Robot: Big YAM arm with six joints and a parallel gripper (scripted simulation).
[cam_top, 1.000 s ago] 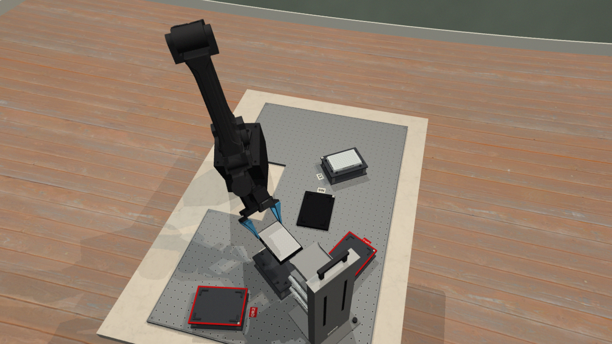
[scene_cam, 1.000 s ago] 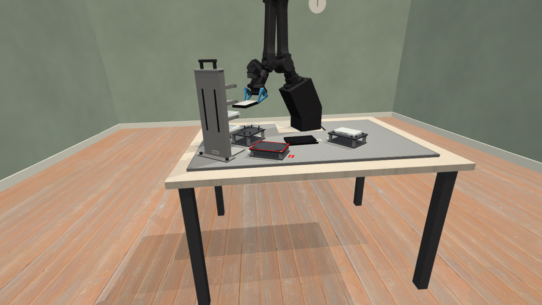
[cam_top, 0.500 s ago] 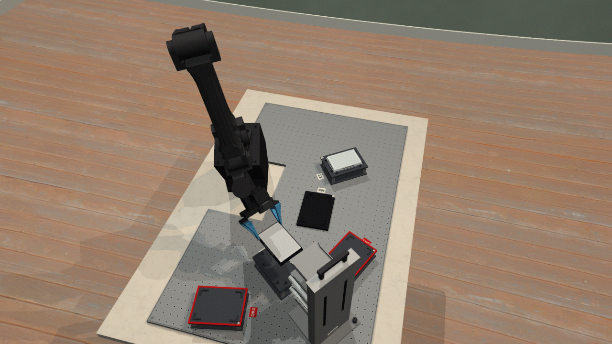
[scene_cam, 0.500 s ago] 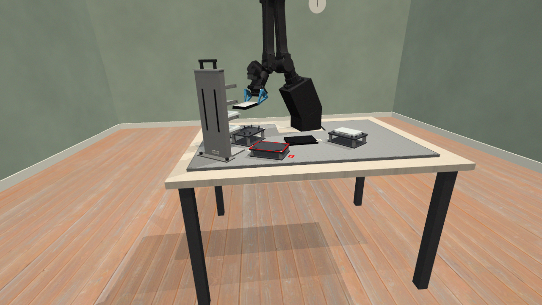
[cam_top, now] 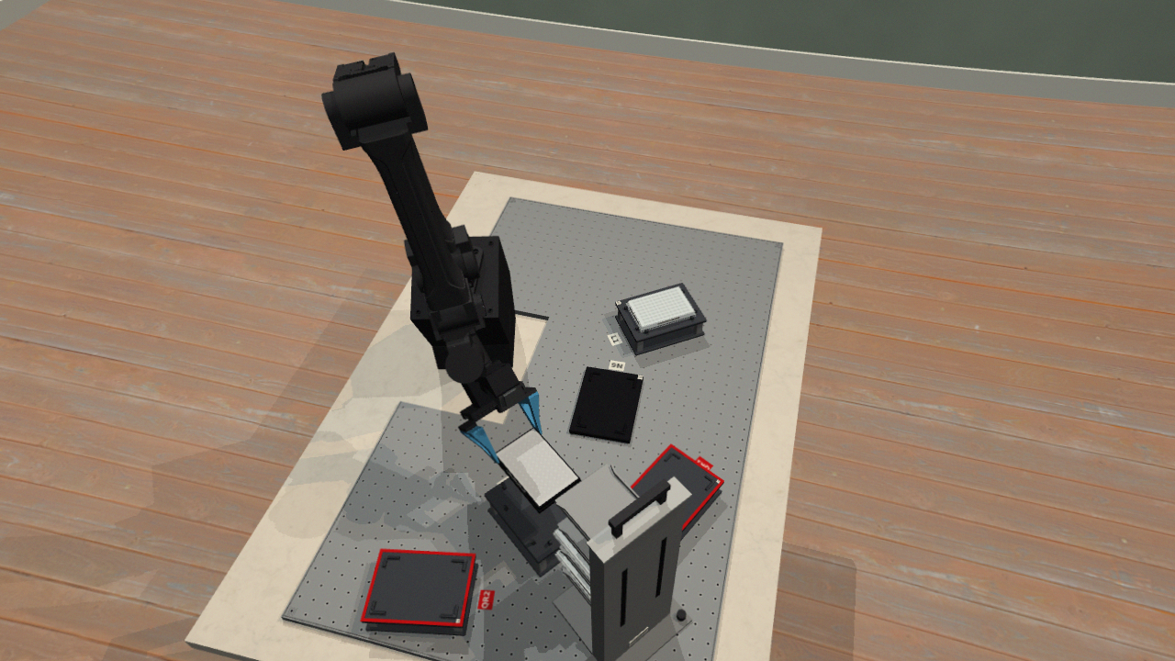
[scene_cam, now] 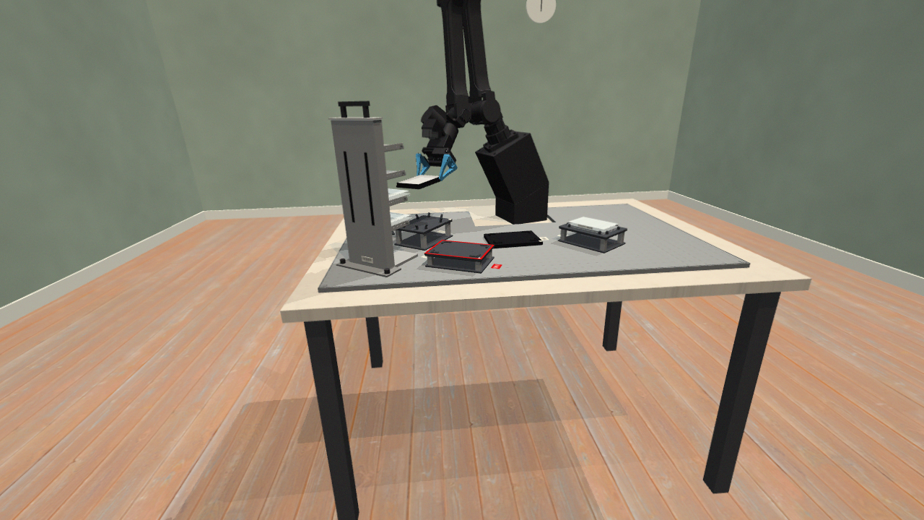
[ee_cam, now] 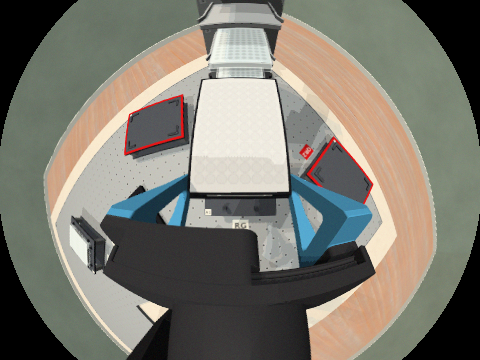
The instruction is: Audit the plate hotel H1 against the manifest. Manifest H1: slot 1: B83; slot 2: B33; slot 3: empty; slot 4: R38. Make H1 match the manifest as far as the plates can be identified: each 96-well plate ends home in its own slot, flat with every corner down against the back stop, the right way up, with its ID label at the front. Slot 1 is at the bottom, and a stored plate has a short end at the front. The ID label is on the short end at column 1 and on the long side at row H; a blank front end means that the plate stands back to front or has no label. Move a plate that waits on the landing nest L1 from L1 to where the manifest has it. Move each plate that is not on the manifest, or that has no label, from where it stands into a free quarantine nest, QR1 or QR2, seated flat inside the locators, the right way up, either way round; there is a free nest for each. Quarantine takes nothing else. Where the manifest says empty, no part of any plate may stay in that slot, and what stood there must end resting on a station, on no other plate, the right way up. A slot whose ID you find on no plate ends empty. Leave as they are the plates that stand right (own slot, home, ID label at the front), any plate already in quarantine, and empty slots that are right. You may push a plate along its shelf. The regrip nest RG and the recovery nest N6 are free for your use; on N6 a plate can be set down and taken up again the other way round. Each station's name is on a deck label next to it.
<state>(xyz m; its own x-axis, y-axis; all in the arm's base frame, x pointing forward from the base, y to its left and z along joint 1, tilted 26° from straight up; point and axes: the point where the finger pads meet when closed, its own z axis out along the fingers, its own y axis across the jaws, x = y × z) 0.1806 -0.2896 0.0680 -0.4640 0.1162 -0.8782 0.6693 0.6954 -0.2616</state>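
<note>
The regrip nest RG lies 14 cm below my hand, 3 cm to the right of it and 3 cm ahead of it. From my hand the other things lie so: plate hotel H1: 22 cm ahead, 20 cm to the right, 1 cm below; then H1 deck label: 20 cm below, 19 cm ahead, 4 cm to the right; then red-edged quarantine nest QR2: 19 cm to the right, 16 cm below, 13 cm behind.
</note>
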